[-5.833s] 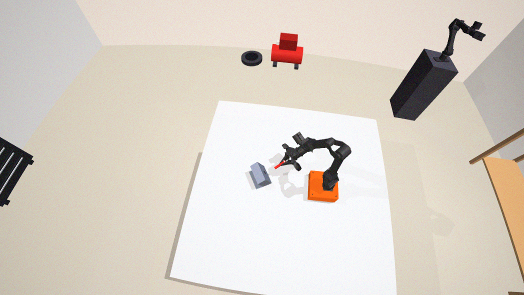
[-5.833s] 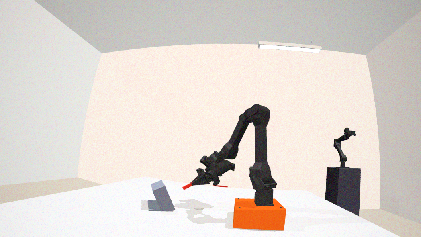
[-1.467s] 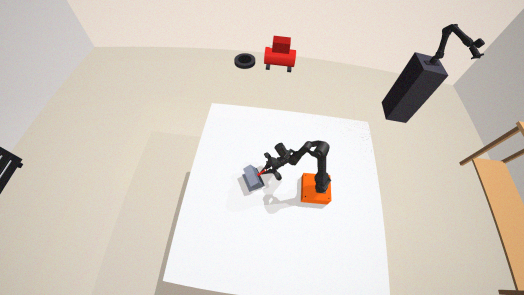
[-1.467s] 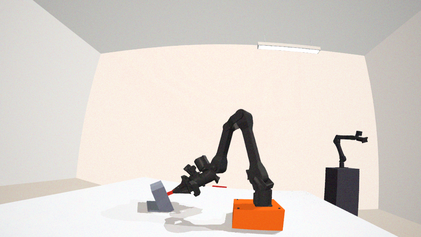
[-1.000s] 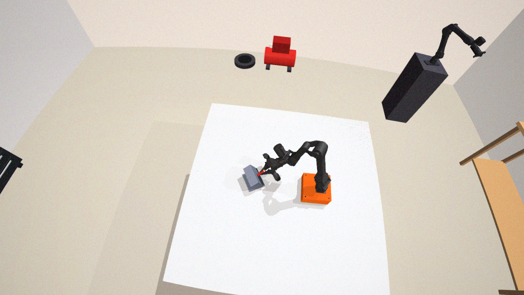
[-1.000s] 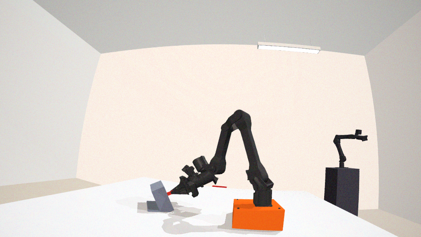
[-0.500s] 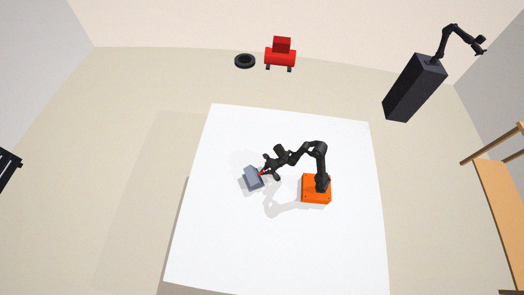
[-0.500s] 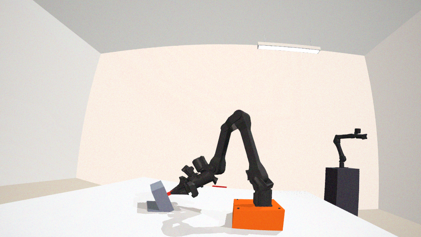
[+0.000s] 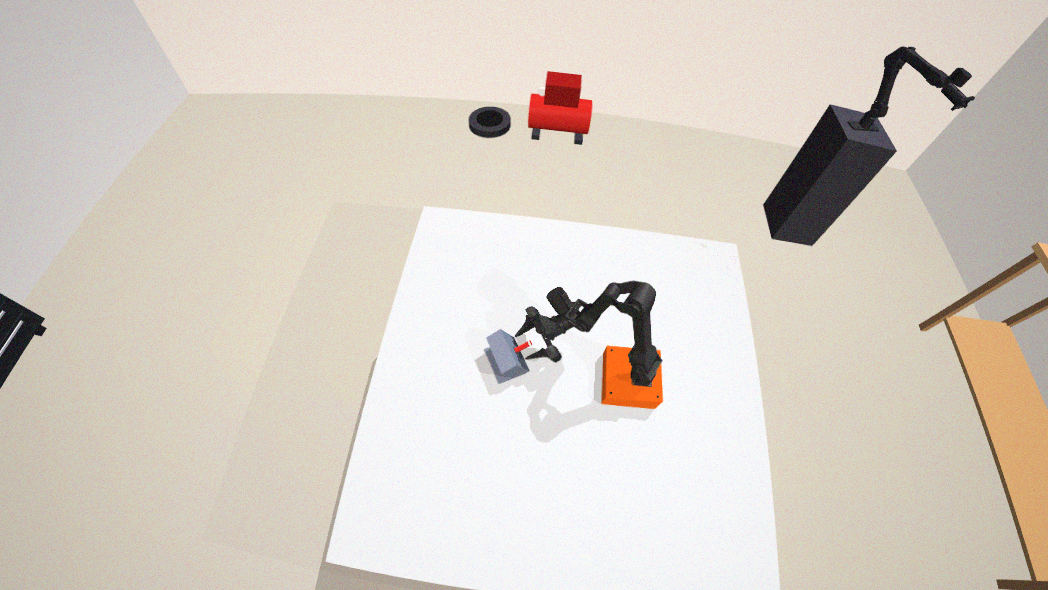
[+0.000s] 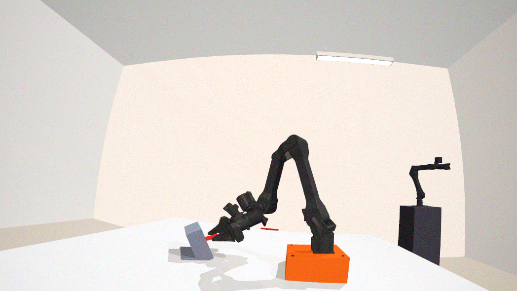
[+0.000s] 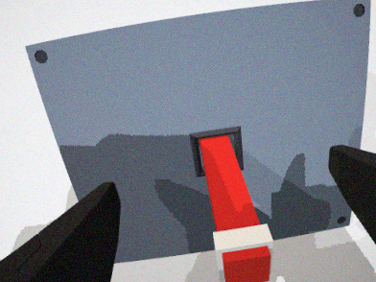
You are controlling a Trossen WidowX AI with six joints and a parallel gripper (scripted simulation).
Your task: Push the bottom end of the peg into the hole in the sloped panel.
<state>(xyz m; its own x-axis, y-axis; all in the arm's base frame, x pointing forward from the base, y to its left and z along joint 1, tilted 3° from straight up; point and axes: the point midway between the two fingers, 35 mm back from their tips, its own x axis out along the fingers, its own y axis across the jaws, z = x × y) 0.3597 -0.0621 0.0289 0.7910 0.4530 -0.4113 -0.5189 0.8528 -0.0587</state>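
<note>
Now: gripper tip 1 cm to the left of the peg and 1 cm past it. Also, from my gripper tip: panel: 4 cm ahead, 2 cm to the left, 2 cm below.
</note>
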